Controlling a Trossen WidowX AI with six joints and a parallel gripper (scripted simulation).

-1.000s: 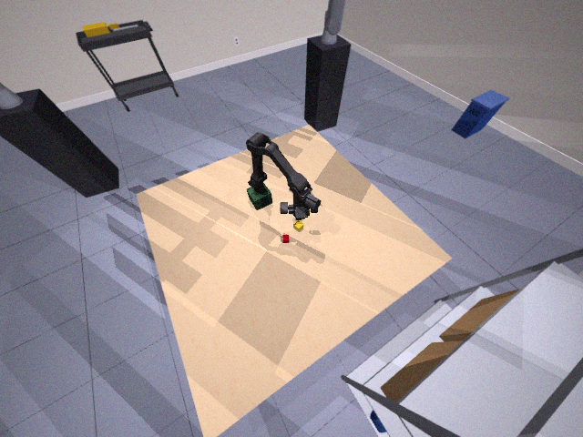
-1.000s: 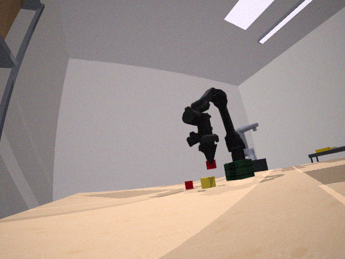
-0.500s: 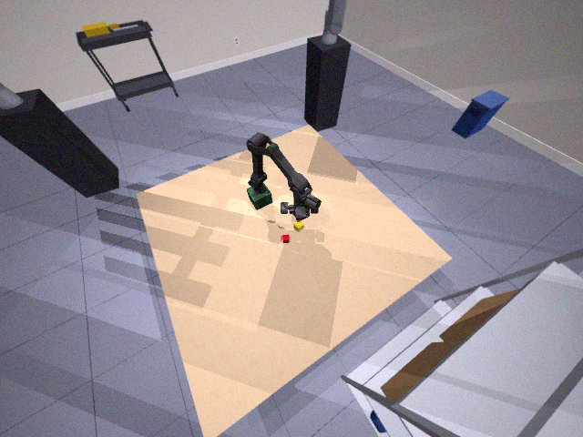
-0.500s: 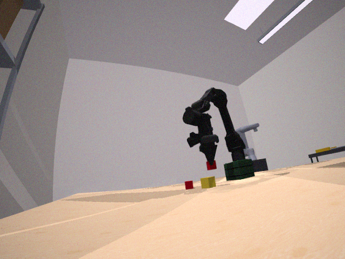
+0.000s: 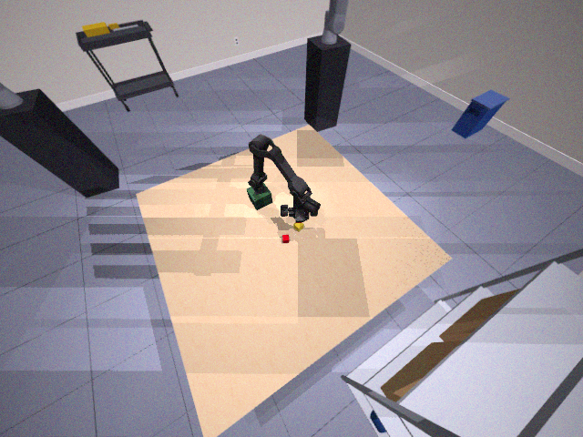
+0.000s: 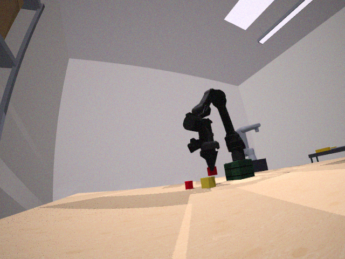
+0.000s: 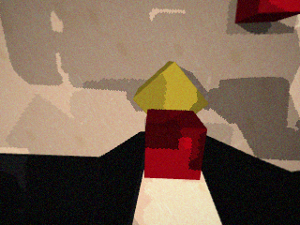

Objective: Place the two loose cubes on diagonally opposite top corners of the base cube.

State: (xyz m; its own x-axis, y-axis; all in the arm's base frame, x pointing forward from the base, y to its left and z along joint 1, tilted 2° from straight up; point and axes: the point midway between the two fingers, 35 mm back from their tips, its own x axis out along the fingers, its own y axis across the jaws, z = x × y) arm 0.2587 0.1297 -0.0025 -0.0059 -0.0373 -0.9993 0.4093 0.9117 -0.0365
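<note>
Right now the yellow cube is 2 cm ahead of my gripper tip, 1 cm to the right of it and 4 cm below it.
</note>
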